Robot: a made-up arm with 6 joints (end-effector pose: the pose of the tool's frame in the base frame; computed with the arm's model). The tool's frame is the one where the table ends. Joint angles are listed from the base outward.
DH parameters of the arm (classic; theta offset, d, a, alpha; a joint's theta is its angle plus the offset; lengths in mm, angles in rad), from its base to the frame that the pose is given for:
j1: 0 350 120 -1.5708
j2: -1.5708 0 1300 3.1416
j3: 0 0 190 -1.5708
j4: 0 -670 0 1.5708
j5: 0 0 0 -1.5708
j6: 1.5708 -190 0 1.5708
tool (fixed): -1.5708 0 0 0
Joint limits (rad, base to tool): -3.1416..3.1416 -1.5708..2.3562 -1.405..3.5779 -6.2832..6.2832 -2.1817..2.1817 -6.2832..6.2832
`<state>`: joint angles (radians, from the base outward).
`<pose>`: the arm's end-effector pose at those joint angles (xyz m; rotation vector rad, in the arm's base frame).
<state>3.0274 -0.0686 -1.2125 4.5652 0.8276 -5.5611</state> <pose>-0.4967 0.1963 0.9902 -0.7184 0.4209 1.6679</pose>
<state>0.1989 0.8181 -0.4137 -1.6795 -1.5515 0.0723</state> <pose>1.4247 0.4798 0.6734 1.9223 2.0957 0.4528</pose>
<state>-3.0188 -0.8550 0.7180 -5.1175 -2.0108 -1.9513</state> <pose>0.9577 0.2774 1.7919 0.7411 1.9030 0.9587</pose>
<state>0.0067 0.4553 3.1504 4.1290 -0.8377 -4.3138</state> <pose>-0.1438 0.1169 1.6203 -1.0214 -2.8982 0.5034</pose>
